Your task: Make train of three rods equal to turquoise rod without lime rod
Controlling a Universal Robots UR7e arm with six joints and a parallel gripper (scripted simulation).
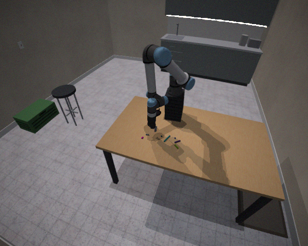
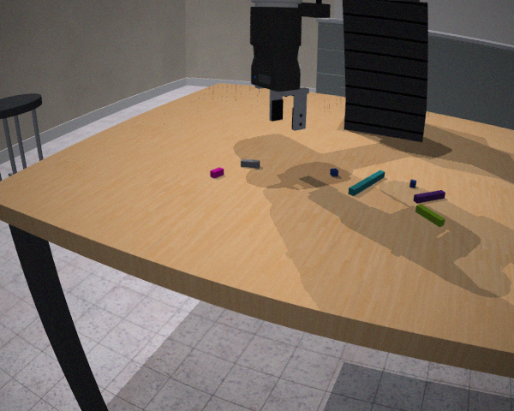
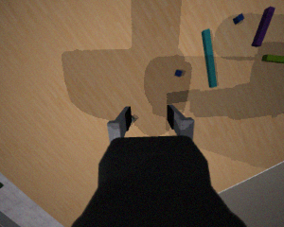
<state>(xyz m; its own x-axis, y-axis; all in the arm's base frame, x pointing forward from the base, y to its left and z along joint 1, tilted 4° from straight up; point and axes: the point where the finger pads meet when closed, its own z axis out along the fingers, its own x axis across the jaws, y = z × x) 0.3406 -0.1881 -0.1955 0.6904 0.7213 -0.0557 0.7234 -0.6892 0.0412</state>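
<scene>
Now: hand 60 mm to the left of the grey rod and 90 mm above it. The rest, counted from my hand: turquoise rod 30 mm ahead, 130 mm to the left, 90 mm below; purple rod 50 mm ahead, 230 mm to the left, 90 mm below; magenta rod 50 mm ahead, 100 mm to the right, 90 mm below.
</scene>
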